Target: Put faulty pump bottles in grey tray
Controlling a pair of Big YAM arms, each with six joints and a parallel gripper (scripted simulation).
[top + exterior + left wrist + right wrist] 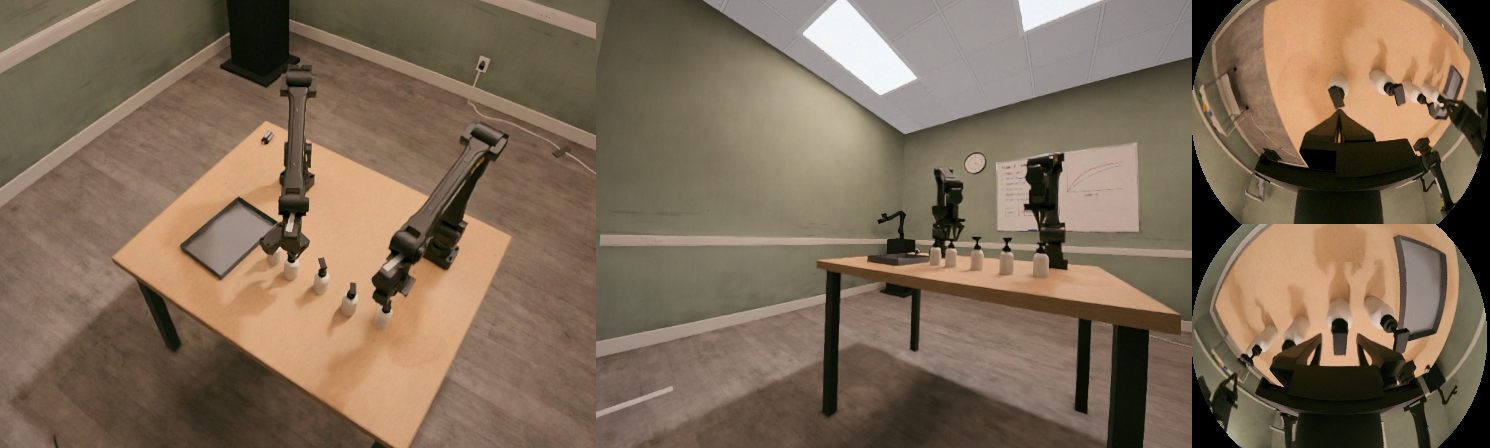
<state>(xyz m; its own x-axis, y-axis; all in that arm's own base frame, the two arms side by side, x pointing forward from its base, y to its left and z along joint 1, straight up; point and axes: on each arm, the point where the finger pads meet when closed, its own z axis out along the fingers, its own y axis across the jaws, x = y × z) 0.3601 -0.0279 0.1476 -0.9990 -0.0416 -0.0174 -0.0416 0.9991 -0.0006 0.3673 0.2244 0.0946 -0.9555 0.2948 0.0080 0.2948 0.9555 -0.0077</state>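
My right hand is 27 cm to the left of the grey tray and 12 cm above it. The rest, counted from my right hand: small dark object: 49 cm behind, 47 cm to the right, 11 cm below.
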